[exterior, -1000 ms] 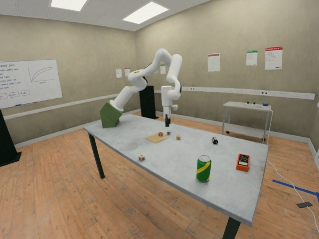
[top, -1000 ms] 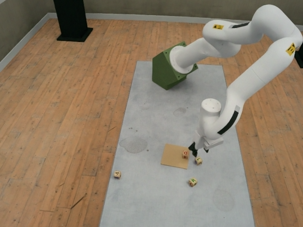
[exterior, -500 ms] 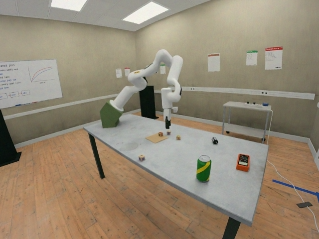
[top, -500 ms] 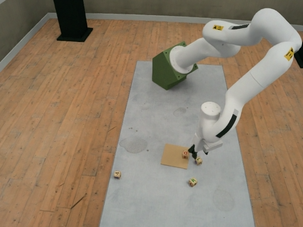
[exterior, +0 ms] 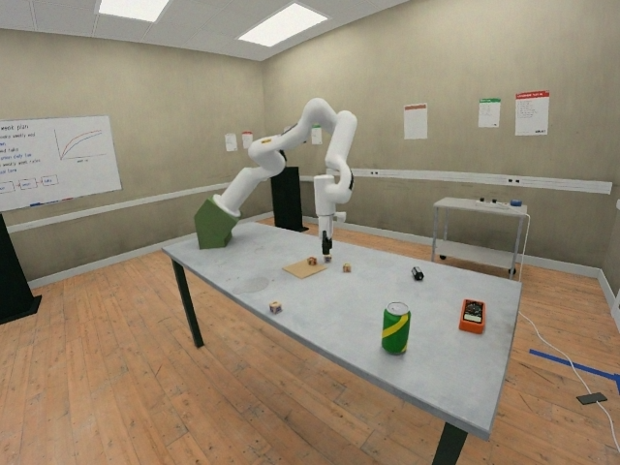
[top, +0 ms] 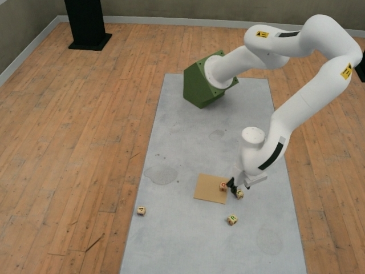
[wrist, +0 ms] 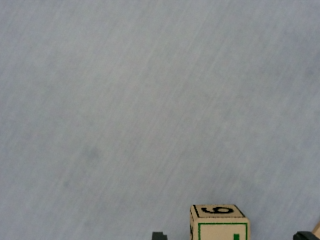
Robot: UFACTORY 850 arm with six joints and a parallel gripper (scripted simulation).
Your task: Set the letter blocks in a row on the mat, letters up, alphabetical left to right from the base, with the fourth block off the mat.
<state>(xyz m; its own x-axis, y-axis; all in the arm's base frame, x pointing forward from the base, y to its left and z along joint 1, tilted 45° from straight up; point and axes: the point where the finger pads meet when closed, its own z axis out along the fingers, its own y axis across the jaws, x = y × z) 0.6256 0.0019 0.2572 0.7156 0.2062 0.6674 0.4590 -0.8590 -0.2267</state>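
My hand is 12 cm to the left of the tan square mat, 6 cm above it and 3 cm past it. From my hand the other things lie so: block marked 4 (40 cm to the right, 14 cm ahead, 5 cm below); then green can (51 cm ahead, 30 cm to the right); then small black object (39 cm ahead, 9 cm to the left, 5 cm below).
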